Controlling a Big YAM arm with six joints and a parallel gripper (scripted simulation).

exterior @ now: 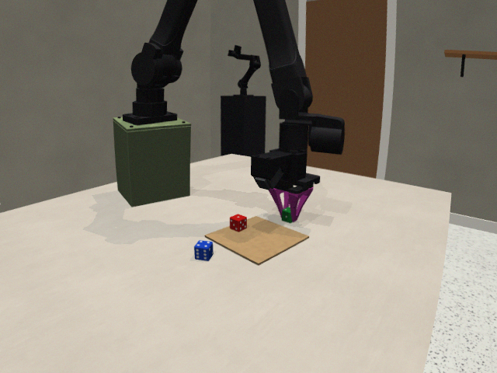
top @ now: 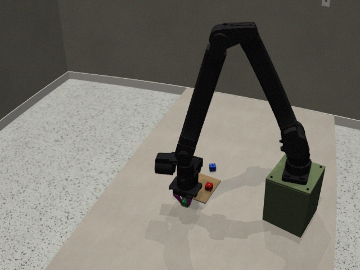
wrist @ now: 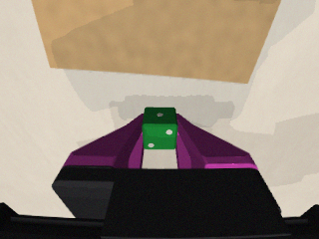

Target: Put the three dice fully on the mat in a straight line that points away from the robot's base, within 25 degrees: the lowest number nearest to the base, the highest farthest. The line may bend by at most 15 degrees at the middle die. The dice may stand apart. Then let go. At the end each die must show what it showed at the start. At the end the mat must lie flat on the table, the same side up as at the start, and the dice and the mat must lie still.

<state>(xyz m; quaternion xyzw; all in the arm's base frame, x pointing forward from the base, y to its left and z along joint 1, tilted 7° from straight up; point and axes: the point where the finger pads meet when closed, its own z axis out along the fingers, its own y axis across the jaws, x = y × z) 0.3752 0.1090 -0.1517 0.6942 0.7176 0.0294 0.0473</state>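
The green die is right at my hand. From my hand the other things lie so: blue die (23 cm to the right, 1 cm behind); then tan mat (11 cm to the right, 1 cm below); then red die (11 cm to the right, 4 cm behind, 1 cm above).
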